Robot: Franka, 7 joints.
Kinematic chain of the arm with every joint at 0, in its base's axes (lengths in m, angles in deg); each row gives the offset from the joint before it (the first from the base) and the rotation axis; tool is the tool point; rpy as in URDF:
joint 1: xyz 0 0 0.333 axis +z
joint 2: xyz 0 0 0 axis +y
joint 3: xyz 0 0 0.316 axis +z
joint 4: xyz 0.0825 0 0 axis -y
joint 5: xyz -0.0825 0 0.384 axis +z
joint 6: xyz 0 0 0 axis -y
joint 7: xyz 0.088 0 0 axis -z
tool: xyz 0 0 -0.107 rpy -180 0 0
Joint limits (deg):
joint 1: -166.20..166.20
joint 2: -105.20..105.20
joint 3: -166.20..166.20
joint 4: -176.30..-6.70
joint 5: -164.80..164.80
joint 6: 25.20..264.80
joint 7: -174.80..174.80
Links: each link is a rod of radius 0.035 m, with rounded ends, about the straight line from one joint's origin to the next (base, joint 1, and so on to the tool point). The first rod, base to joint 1, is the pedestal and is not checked.
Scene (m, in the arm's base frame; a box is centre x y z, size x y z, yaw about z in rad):
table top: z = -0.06
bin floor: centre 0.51 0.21 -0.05 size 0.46 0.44 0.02 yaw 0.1
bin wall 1: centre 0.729 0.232 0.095 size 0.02 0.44 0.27 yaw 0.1
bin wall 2: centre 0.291 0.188 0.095 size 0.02 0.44 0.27 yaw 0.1
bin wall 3: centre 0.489 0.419 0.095 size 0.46 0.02 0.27 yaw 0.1
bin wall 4: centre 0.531 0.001 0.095 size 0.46 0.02 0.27 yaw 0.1
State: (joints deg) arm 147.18 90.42 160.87 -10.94 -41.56 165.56 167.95
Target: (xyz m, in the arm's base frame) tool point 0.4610 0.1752 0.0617
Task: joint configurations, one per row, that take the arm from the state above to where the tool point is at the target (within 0.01 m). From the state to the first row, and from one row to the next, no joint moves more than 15 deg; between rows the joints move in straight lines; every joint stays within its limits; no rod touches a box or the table.
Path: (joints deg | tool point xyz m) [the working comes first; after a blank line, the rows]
Joints at the target: 10.28 46.91 17.31 -108.64 -42.35 90.65 167.95
Straight joint move there: touches bin wall 3.

1: 133.59 82.33 146.72 -21.34 -41.31 156.42 167.95 | -0.6100 0.5379 0.5972
2: 120.00 74.23 132.56 -31.75 -41.06 147.27 167.95 | -0.5331 0.5305 0.7404
3: 106.42 66.14 118.41 -42.15 -40.82 138.13 167.95 | -0.4937 0.5012 0.7988
4: 92.83 58.05 104.26 -52.55 -40.57 128.98 167.95 | -0.4736 0.5045 0.7740
5: 79.24 49.95 90.11 -62.95 -40.32 119.84 167.95 | -0.4223 0.5599 0.6890
6: 65.65 41.86 75.95 -73.36 -40.07 110.69 167.95 | -0.2932 0.6365 0.5781
7: 52.07 33.76 61.80 -83.76 -39.82 101.55 167.95 | -0.0809 0.6698 0.4760
8: 38.48 25.67 47.65 -94.16 -39.58 92.41 167.95 | 0.1669 0.6028 0.4055
9: 24.89 17.58 33.49 -104.57 -39.33 83.26 167.95 | 0.3706 0.4232 0.3726
10: 11.30 9.48 19.34 -114.97 -39.08 74.12 167.95 | 0.4610 0.1752 0.3693
11: 10.96 21.96 18.66 -112.86 -40.17 79.63 167.95 | 0.4816 0.1790 0.2704
12: 10.62 34.43 17.98 -110.75 -41.26 85.14 167.95 | 0.4819 0.1790 0.1664
13: 10.28 46.91 17.31 -108.64 -42.35 90.65 167.95 | 0.4610 0.1753 0.0617

